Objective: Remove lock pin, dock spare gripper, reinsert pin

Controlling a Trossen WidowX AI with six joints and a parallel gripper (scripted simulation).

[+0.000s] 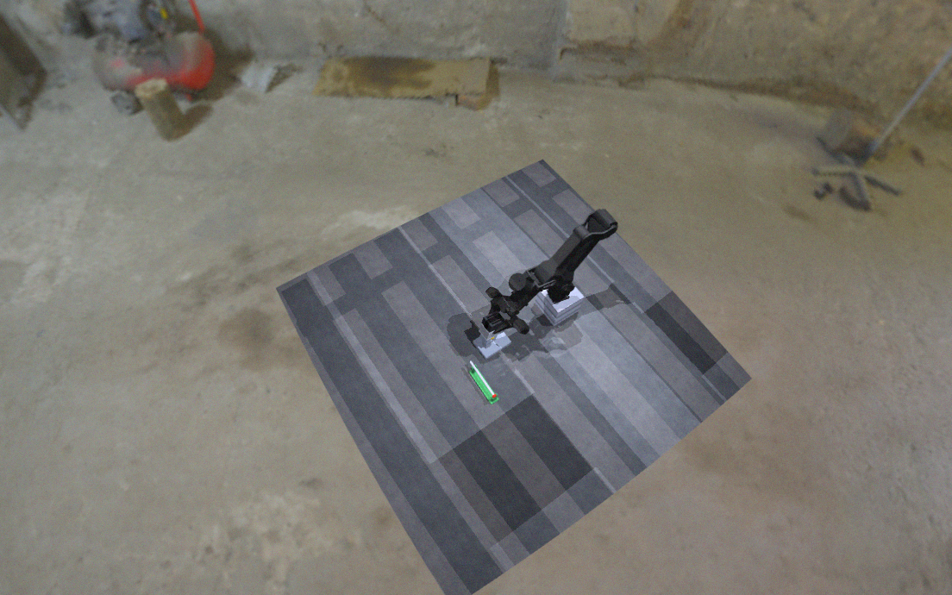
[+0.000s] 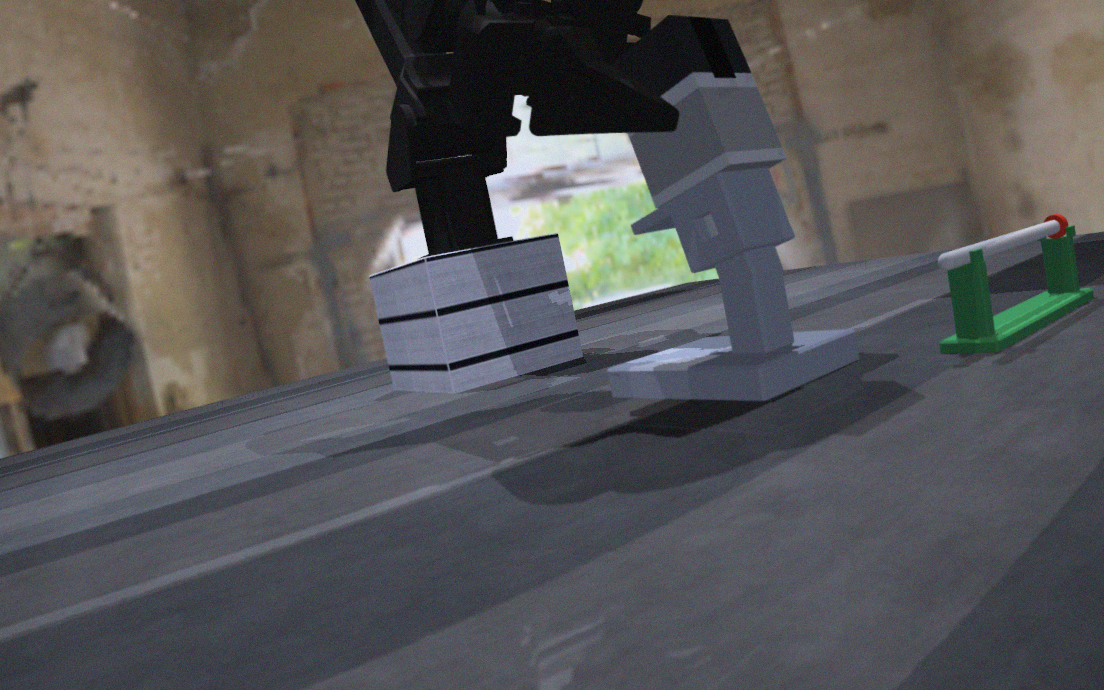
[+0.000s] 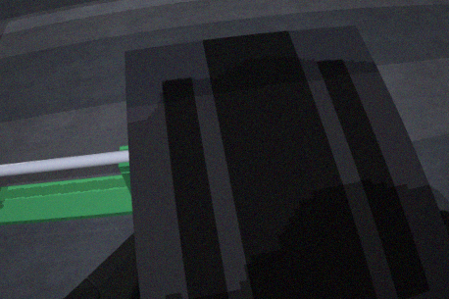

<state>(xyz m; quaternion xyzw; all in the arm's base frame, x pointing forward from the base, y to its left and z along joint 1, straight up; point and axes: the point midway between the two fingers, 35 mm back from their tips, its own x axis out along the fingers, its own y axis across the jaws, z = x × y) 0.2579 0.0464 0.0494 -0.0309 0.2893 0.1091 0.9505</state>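
My gripper tip is now 10 mm past the spare gripper and 10 mm above it. Also, from my gripper tip: grey mount (10 mm behind, 80 mm below); cradle (70 mm ahead, 140 mm to the left, 110 mm below).
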